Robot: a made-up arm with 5 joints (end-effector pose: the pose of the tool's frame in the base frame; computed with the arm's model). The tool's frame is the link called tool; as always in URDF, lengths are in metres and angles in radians. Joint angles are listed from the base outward.
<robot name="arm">
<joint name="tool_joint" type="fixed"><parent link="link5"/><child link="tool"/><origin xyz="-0.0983 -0.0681 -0.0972" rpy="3.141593 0 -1.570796"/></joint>
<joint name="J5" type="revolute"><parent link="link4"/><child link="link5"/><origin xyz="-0.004 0.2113 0.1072" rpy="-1.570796 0 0"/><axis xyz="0 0 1"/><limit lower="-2.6" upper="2.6" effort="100" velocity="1.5"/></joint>
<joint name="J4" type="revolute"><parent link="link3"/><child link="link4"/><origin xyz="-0.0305 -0.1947 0.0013" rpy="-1.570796 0 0"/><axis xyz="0 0 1"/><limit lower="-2.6" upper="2.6" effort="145" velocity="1.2"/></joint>
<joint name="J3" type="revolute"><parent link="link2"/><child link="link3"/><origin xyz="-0.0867 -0.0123 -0.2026" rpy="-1.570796 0 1.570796"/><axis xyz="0 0 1"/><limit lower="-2.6" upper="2.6" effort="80" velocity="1.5"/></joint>
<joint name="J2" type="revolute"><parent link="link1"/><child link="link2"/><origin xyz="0.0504 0.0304 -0.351" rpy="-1.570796 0 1.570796"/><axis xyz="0 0 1"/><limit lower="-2.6" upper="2.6" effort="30" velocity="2.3"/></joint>
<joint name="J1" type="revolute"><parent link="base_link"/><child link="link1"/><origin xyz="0 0 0.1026" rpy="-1.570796 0 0"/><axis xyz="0 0 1"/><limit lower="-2.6" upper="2.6" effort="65" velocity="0.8"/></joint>
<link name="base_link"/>
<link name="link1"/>
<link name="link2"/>
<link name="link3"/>
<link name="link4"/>
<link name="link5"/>
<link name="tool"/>
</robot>
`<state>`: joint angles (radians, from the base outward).
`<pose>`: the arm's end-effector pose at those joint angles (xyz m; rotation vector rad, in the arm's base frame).
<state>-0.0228 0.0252 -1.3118 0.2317 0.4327</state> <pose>0.3734 -0.3233 0.0718 0.2400 -0.1507 -1.7312</pose>
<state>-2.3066 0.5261 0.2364 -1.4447 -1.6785</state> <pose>-0.0811 -0.4359 0.1416 -1.5410 -0.0627 -0.7885</pose>
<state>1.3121 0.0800 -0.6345 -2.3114 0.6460</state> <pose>0.1631 -0.4090 -0.0875 -2.4173 0.4470 1.0285</pose>
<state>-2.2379 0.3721 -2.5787 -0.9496 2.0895</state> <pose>-0.1499 -0.1864 0.2619 -1.1786 -1.6202 1.5185</pose>
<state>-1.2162 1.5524 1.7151 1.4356 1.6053</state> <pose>0.0708 -0.3452 0.2030 -0.4953 0.2780 -1.5147</pose>
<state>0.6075 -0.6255 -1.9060 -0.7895 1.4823</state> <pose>0.1471 -0.3572 0.0282 1.8563 -1.0188 2.0412</pose>
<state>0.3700 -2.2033 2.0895 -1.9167 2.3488</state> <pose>0.2288 -0.5243 -0.1887 -1.7535 0.7473 2.1390</pose>
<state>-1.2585 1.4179 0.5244 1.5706 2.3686</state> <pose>0.1676 -0.3609 0.1768 0.8817 -0.2284 -2.1183</pose>
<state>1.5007 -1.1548 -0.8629 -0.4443 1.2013</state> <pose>-0.0479 -0.3611 -0.1425 -1.2557 2.0017 -1.7415</pose>
